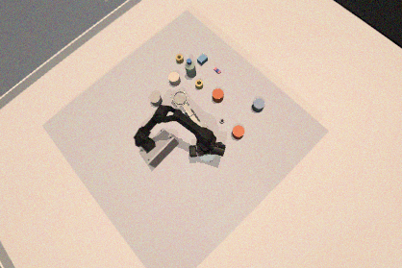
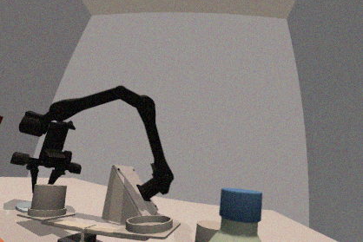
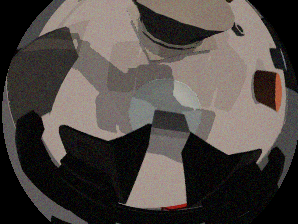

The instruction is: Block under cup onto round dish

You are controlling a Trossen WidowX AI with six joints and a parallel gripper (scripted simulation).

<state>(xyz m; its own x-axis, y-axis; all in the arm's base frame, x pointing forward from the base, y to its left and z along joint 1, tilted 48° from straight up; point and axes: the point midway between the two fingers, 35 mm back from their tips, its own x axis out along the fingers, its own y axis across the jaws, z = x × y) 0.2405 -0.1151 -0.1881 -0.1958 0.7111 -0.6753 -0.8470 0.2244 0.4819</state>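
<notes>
Right now the round white dish is 4 cm below my gripper tip. The rest, counted from my gripper tip: grey cup (9 cm to the left, 6 cm ahead, 2 cm above); then grey block (1 cm above); then tan cup (53 cm to the left, 12 cm ahead).
</notes>
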